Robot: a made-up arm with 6 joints. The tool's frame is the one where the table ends. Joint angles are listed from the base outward.
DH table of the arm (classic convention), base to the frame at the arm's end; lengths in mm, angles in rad. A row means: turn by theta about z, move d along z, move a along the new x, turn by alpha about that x. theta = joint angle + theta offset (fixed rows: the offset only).
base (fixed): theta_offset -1.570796; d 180.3; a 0; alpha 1.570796
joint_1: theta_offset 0; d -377.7; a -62.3; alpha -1.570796
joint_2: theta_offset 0; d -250.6; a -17; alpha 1.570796
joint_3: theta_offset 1.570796; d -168.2; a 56; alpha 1.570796
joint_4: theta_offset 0; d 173.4; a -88.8; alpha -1.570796
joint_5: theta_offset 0; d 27.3; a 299.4; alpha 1.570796
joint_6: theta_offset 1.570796; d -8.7; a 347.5; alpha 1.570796
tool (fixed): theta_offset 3.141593; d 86.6; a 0; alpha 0
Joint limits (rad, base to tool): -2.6..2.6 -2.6..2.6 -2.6..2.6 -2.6..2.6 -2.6..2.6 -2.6..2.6
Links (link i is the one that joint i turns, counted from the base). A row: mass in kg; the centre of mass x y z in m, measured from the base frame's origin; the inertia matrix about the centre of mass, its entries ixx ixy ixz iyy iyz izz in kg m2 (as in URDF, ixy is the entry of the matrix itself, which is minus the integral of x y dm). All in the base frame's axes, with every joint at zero. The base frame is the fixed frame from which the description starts. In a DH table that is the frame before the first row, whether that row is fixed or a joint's. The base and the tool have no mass.
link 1: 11.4; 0.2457 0.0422 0.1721; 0.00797 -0.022 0 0.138 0 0.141
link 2: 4.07; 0.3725 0.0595 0.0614; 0.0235 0 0 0.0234 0.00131 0.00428
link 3: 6.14; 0.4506 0.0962 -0.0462; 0.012 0 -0.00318 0.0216 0 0.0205
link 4: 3.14; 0.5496 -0.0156 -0.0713; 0.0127 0 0 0.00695 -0.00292 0.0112
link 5: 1.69; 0.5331 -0.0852 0.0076; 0.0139 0 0.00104 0.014 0 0.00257
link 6: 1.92; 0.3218 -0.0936 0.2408; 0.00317 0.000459 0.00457 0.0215 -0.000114 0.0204
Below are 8 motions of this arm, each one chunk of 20 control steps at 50 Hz.
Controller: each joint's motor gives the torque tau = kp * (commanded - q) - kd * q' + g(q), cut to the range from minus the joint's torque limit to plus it. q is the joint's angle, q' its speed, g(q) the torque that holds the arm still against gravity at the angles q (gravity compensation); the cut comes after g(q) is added. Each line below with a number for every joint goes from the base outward.
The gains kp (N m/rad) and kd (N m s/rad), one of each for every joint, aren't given. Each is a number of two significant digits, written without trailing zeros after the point. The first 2 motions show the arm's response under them.
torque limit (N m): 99 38 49 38 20 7.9
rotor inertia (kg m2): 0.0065 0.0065 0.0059 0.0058 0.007 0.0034
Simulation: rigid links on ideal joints. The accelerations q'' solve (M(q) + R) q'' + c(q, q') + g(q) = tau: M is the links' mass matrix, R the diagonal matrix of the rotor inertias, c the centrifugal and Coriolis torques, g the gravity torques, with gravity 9.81 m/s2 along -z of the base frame. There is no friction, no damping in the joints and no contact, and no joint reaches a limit. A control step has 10 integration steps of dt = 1/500 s. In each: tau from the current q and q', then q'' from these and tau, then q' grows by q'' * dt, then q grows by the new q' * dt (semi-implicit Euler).
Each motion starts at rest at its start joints. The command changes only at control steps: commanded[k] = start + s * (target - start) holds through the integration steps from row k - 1 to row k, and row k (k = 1, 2, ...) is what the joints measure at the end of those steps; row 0 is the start. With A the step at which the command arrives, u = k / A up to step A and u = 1 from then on. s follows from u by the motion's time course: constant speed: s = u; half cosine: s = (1 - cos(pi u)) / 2; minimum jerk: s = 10 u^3 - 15 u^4 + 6 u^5; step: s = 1 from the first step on.
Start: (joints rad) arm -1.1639 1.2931 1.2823 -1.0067 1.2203 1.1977
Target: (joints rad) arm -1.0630 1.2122 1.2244 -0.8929 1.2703 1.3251
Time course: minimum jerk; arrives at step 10
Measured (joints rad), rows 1 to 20:
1: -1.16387 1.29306 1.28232 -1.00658 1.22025 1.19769
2: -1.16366 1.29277 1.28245 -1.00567 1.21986 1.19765
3: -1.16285 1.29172 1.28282 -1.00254 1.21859 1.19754
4: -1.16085 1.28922 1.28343 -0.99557 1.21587 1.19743
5: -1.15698 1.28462 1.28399 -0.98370 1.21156 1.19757
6: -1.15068 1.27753 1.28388 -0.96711 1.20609 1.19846
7: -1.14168 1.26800 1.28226 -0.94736 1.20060 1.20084
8: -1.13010 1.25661 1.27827 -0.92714 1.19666 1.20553
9: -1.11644 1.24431 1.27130 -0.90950 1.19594 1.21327
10: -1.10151 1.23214 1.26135 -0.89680 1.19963 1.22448
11: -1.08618 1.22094 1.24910 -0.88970 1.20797 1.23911
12: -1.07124 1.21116 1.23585 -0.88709 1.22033 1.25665
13: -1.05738 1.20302 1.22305 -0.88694 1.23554 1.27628
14: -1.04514 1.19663 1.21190 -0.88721 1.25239 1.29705
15: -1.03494 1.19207 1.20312 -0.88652 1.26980 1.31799
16: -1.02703 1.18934 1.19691 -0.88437 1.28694 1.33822
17: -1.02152 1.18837 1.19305 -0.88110 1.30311 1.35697
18: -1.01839 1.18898 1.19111 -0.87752 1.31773 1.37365
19: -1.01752 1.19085 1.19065 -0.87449 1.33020 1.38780
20: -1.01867 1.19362 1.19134 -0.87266 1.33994 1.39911
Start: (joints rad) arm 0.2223 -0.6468 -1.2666 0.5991 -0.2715 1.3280
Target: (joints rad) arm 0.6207 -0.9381 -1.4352 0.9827 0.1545 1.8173
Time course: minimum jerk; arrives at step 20
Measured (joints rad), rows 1 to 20:
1: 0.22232 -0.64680 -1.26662 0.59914 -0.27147 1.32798
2: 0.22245 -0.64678 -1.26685 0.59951 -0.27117 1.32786
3: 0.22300 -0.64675 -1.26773 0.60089 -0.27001 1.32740
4: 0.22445 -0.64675 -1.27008 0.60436 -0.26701 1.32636
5: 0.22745 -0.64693 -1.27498 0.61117 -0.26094 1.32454
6: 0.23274 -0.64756 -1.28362 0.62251 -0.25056 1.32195
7: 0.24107 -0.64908 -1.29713 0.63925 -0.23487 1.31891
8: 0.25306 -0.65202 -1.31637 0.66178 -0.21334 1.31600
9: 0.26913 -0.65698 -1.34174 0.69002 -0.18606 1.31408
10: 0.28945 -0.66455 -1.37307 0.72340 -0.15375 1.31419
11: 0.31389 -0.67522 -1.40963 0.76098 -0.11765 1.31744
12: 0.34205 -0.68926 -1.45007 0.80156 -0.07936 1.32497
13: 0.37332 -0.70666 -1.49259 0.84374 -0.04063 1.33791
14: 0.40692 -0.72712 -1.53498 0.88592 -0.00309 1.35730
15: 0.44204 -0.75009 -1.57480 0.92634 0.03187 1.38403
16: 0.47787 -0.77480 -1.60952 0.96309 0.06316 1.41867
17: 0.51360 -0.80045 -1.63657 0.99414 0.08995 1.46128
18: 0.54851 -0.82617 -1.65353 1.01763 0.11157 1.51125
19: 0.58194 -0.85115 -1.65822 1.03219 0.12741 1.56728
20: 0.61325 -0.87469 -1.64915 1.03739 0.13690 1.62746
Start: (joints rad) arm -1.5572 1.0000 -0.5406 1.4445 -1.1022 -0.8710
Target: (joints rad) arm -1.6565 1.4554 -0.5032 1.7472 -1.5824 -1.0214
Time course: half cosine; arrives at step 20
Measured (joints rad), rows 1 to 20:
1: -1.55717 1.00009 -0.54062 1.44496 -1.10207 -0.87129
2: -1.55701 1.00050 -0.54069 1.44705 -1.10150 -0.87257
3: -1.55666 1.00155 -0.54080 1.45194 -1.10021 -0.87545
4: -1.55610 1.00349 -0.54088 1.46024 -1.09810 -0.88012
5: -1.55537 1.00652 -0.54085 1.47195 -1.09528 -0.88647
6: -1.55459 1.01082 -0.54063 1.48669 -1.09196 -0.89429
7: -1.55389 1.01655 -0.54015 1.50395 -1.08844 -0.90340
8: -1.55341 1.02388 -0.53940 1.52315 -1.08499 -0.91371
9: -1.55331 1.03296 -0.53838 1.54374 -1.08194 -0.92518
10: -1.55371 1.04394 -0.53713 1.56521 -1.07964 -0.93782
11: -1.55475 1.05690 -0.53571 1.58700 -1.07843 -0.95157
12: -1.55651 1.07190 -0.53416 1.60861 -1.07873 -0.96629
13: -1.55905 1.08895 -0.53255 1.62950 -1.08094 -0.98174
14: -1.56241 1.10795 -0.53095 1.64920 -1.08548 -0.99757
15: -1.56658 1.12875 -0.52938 1.66723 -1.09277 -1.01336
16: -1.57152 1.15113 -0.52788 1.68320 -1.10322 -1.02858
17: -1.57714 1.17476 -0.52644 1.69676 -1.11721 -1.04269
18: -1.58334 1.19927 -0.52503 1.70765 -1.13508 -1.05514
19: -1.58999 1.22418 -0.52360 1.71563 -1.15713 -1.06542
20: -1.59694 1.24901 -0.52205 1.72057 -1.18359 -1.07312

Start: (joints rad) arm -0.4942 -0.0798 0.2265 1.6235 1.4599 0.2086
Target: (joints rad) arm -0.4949 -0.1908 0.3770 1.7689 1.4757 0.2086
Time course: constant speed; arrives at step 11
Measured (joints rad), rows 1 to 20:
1: -0.49441 -0.08039 0.22725 1.62481 1.45903 0.20768
2: -0.49508 -0.08228 0.22972 1.62910 1.45630 0.20478
3: -0.49629 -0.08578 0.23437 1.63707 1.45151 0.19961
4: -0.49799 -0.09085 0.24124 1.64853 1.44511 0.19246
5: -0.50003 -0.09724 0.25017 1.66269 1.43798 0.18394
6: -0.50224 -0.10461 0.26085 1.67844 1.43116 0.17485
7: -0.50441 -0.11262 0.27292 1.69469 1.42556 0.16593
8: -0.50636 -0.12098 0.28607 1.71056 1.42184 0.15784
9: -0.50796 -0.12950 0.30002 1.72557 1.42031 0.15102
10: -0.50912 -0.13809 0.31457 1.73964 1.42094 0.14571
11: -0.50982 -0.14676 0.32957 1.75299 1.42348 0.14198
12: -0.50981 -0.15489 0.34409 1.76451 1.42841 0.14087
13: -0.50885 -0.16173 0.35705 1.77275 1.43630 0.14348
14: -0.50694 -0.16710 0.36798 1.77745 1.44688 0.14990
15: -0.50428 -0.17127 0.37686 1.77928 1.45933 0.15946
16: -0.50117 -0.17471 0.38393 1.77931 1.47259 0.17116
17: -0.49791 -0.17795 0.38955 1.77864 1.48564 0.18396
18: -0.49475 -0.18141 0.39405 1.77811 1.49765 0.19695
19: -0.49187 -0.18534 0.39765 1.77818 1.50811 0.20950
20: -0.48938 -0.18980 0.40048 1.77893 1.51677 0.22122

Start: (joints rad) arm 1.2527 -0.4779 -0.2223 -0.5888 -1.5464 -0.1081
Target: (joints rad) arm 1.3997 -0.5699 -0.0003 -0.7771 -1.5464 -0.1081
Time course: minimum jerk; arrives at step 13
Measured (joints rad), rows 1 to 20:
1: 1.25273 -0.47787 -0.22231 -0.58893 -1.54651 -0.10807
2: 1.25296 -0.47766 -0.22239 -0.58995 -1.54739 -0.10782
3: 1.25379 -0.47699 -0.22270 -0.59338 -1.55028 -0.10703
4: 1.25575 -0.47563 -0.22343 -0.60091 -1.55651 -0.10543
5: 1.25940 -0.47358 -0.22477 -0.61358 -1.56683 -0.10310
6: 1.26518 -0.47114 -0.22681 -0.63129 -1.58106 -0.10051
7: 1.27331 -0.46890 -0.22943 -0.65272 -1.59802 -0.09854
8: 1.28380 -0.46767 -0.23224 -0.67564 -1.61582 -0.09819
9: 1.29639 -0.46831 -0.23461 -0.69750 -1.63231 -0.10039
10: 1.31064 -0.47155 -0.23572 -0.71594 -1.64552 -0.10581
11: 1.32597 -0.47784 -0.23478 -0.72936 -1.65406 -0.11473
12: 1.34172 -0.48717 -0.23119 -0.73712 -1.65741 -0.12704
13: 1.35730 -0.49912 -0.22469 -0.73984 -1.65604 -0.14225
14: 1.37225 -0.51286 -0.21539 -0.73939 -1.65137 -0.15949
15: 1.38623 -0.52747 -0.20367 -0.73817 -1.64507 -0.17767
16: 1.39892 -0.54219 -0.18992 -0.73813 -1.63831 -0.19566
17: 1.41000 -0.55654 -0.17443 -0.74021 -1.63156 -0.21244
18: 1.41919 -0.57026 -0.15737 -0.74445 -1.62475 -0.22716
19: 1.42627 -0.58317 -0.13883 -0.75026 -1.61764 -0.23906
20: 1.43116 -0.59512 -0.11888 -0.75690 -1.61008 -0.24753

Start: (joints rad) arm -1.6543 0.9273 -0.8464 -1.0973 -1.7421 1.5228
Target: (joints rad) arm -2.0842 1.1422 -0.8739 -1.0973 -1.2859 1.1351
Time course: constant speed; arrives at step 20
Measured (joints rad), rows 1 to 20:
1: -1.65499 0.92648 -0.84670 -1.09811 -1.74114 1.52207
2: -1.65736 0.92400 -0.84744 -1.10013 -1.73816 1.51931
3: -1.66205 0.91977 -0.84833 -1.10281 -1.73286 1.51339
4: -1.66944 0.91427 -0.84900 -1.10537 -1.72540 1.50344
5: -1.67968 0.90829 -0.84917 -1.10726 -1.71609 1.48896
6: -1.69278 0.90276 -0.84867 -1.10828 -1.70527 1.46979
7: -1.70862 0.89858 -0.84753 -1.10847 -1.69316 1.44614
8: -1.72699 0.89651 -0.84584 -1.10798 -1.67984 1.41850
9: -1.74760 0.89708 -0.84379 -1.10695 -1.66521 1.38761
10: -1.77015 0.90061 -0.84162 -1.10551 -1.64905 1.35434
11: -1.79432 0.90720 -0.83961 -1.10373 -1.63108 1.31965
12: -1.81976 0.91675 -0.83807 -1.10170 -1.61099 1.28450
13: -1.84619 0.92905 -0.83731 -1.09955 -1.58857 1.24978
14: -1.87331 0.94383 -0.83762 -1.09738 -1.56371 1.21625
15: -1.90089 0.96077 -0.83926 -1.09535 -1.53646 1.18451
16: -1.92871 0.97955 -0.84239 -1.09360 -1.50705 1.15499
17: -1.95662 0.99987 -0.84712 -1.09226 -1.47584 1.12793
18: -1.98450 1.02145 -0.85344 -1.09139 -1.44331 1.10344
19: -2.01225 1.04403 -0.86127 -1.09104 -1.40999 1.08145
20: -2.03983 1.06735 -0.87045 -1.09119 -1.37642 1.06183

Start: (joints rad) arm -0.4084 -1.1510 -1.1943 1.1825 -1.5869 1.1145
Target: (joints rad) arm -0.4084 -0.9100 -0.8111 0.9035 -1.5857 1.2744
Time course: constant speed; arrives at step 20
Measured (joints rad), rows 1 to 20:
1: -0.40829 -1.15081 -1.19368 1.18052 -1.58769 1.11486
2: -0.40797 -1.14989 -1.19147 1.17443 -1.58995 1.11607
3: -0.40749 -1.14746 -1.18691 1.16393 -1.59353 1.11834
4: -0.40695 -1.14278 -1.17951 1.14994 -1.59778 1.12168
5: -0.40650 -1.13530 -1.16904 1.13380 -1.60194 1.12597
6: -0.40627 -1.12482 -1.15551 1.11673 -1.60534 1.13099
7: -0.40633 -1.11148 -1.13914 1.09953 -1.60756 1.13649
8: -0.40674 -1.09572 -1.12029 1.08261 -1.60842 1.14226
9: -0.40747 -1.07814 -1.09942 1.06604 -1.60797 1.14811
10: -0.40850 -1.05944 -1.07701 1.04977 -1.60640 1.15394
11: -0.40980 -1.04028 -1.05355 1.03371 -1.60398 1.15969
12: -0.41129 -1.02128 -1.02947 1.01783 -1.60100 1.16538
13: -0.41294 -1.00292 -1.00516 1.00214 -1.59773 1.17107
14: -0.41466 -0.98557 -0.98094 0.98670 -1.59442 1.17685
15: -0.41639 -0.96950 -0.95707 0.97157 -1.59123 1.18283
16: -0.41804 -0.95482 -0.93372 0.95677 -1.58829 1.18913
17: -0.41953 -0.94157 -0.91103 0.94232 -1.58567 1.19584
18: -0.42078 -0.92969 -0.88906 0.92817 -1.58341 1.20302
19: -0.42172 -0.91903 -0.86780 0.91427 -1.58151 1.21073
20: -0.42231 -0.90943 -0.84723 0.90056 -1.57997 1.21897

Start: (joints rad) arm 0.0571 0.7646 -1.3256 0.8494 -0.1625 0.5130
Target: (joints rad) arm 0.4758 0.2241 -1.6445 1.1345 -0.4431 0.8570
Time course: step
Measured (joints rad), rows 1 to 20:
1: 0.06953 0.76927 -1.33329 0.87061 -0.16383 0.52149
2: 0.09973 0.77128 -1.35903 0.91468 -0.16922 0.54447
3: 0.14173 0.75866 -1.40719 0.96448 -0.18163 0.57769
4: 0.19145 0.72555 -1.47895 1.01051 -0.20392 0.61386
5: 0.24663 0.67213 -1.57149 1.04972 -0.23764 0.64466
6: 0.30621 0.60377 -1.67817 1.08380 -0.28207 0.66318
7: 0.36903 0.52874 -1.78954 1.11645 -0.33432 0.66612
8: 0.43238 0.45435 -1.89482 1.14985 -0.38972 0.65474
9: 0.49161 0.38404 -1.98316 1.18267 -0.44250 0.63420
10: 0.54110 0.31719 -2.04505 1.21099 -0.48711 0.61196
11: 0.57594 0.25132 -2.07365 1.23068 -0.52031 0.59578
12: 0.59349 0.18465 -2.06586 1.23960 -0.54293 0.59214
13: 0.59435 0.11841 -2.02307 1.23953 -0.55999 0.60524
14: 0.58267 0.05811 -1.95128 1.23733 -0.57845 0.63643
15: 0.56501 0.01183 -1.86039 1.24223 -0.60303 0.68360
16: 0.54735 -0.01572 -1.76221 1.25766 -0.63351 0.74145
17: 0.53305 -0.02657 -1.66715 1.27719 -0.66651 0.80425
18: 0.52359 -0.02554 -1.58208 1.29082 -0.69812 0.86813
19: 0.51970 -0.01602 -1.51039 1.29183 -0.72412 0.93063
20: 0.52155 0.00026 -1.45305 1.27824 -0.73993 0.98948

